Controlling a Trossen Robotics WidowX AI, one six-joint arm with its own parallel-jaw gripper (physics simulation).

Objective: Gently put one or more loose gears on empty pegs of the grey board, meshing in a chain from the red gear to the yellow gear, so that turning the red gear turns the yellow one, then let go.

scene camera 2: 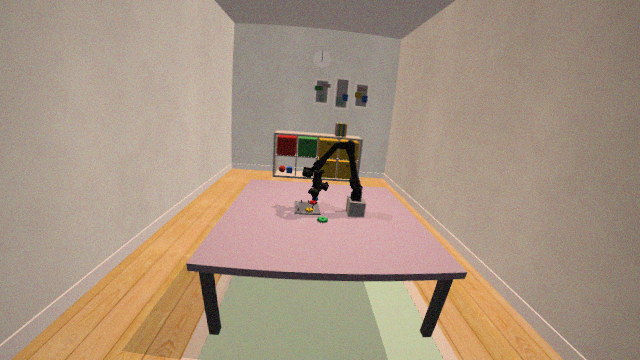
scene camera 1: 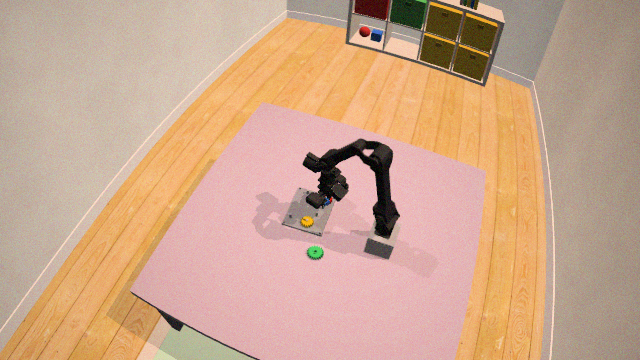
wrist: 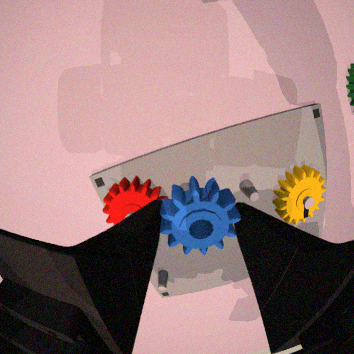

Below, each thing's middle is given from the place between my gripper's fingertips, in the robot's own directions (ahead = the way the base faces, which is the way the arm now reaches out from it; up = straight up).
Labels:
I see my gripper 1 cm below the blue gear [wrist: 198,217]. Round my hand: grey board [scene camera 1: 299,208] (5 cm ahead, 3 cm to the left, 5 cm below); yellow gear [wrist: 306,180] (4 cm ahead, 9 cm to the left, 4 cm below); red gear [wrist: 122,198] (1 cm ahead, 5 cm to the right, 4 cm below).

